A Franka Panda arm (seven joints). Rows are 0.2 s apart.
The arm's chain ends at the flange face. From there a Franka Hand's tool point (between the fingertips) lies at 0.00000 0.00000 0.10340 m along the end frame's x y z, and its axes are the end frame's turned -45 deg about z.
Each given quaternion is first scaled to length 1.
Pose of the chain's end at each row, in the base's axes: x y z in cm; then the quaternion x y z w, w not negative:
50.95 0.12 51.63 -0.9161 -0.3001 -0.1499 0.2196
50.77 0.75 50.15 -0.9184 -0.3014 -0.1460 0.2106
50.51 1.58 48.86 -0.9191 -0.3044 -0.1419 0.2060
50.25 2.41 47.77 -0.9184 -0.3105 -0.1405 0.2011
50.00 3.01 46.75 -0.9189 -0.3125 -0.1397 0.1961
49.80 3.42 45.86 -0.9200 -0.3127 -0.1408 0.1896
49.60 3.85 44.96 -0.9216 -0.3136 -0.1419 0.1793
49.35 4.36 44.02 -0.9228 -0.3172 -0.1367 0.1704
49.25 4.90 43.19 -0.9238 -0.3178 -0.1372 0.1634
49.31 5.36 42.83 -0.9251 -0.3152 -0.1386 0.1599
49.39 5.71 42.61 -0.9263 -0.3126 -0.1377 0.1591
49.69 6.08 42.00 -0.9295 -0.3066 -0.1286 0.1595
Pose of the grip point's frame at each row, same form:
52.43 5.21 42.75 -0.7315 -0.6278 -0.2225 0.1455
52.23 5.66 41.17 -0.7332 -0.6299 -0.2155 0.1387
51.91 6.39 39.81 -0.7327 -0.6330 -0.2099 0.1360
51.63 7.13 38.67 -0.7296 -0.6383 -0.2068 0.1320
51.39 7.64 37.61 -0.7294 -0.6404 -0.2041 0.1277
51.25 7.94 36.67 -0.7303 -0.6410 -0.2026 0.1213
51.14 8.19 35.70 -0.7314 -0.6424 -0.1997 0.1114
50.84 8.51 34.67 -0.7312 -0.6462 -0.1915 0.1051
50.80 8.92 33.79 -0.7319 -0.6472 -0.1893 0.0985
50.92 9.32 33.42 -0.7341 -0.6452 -0.1892 0.0947
51.00 9.65 33.19 -0.7362 -0.6433 -0.1881 0.0943
51.15 9.96 32.53 -0.7414 -0.6390 -0.1799 0.0981

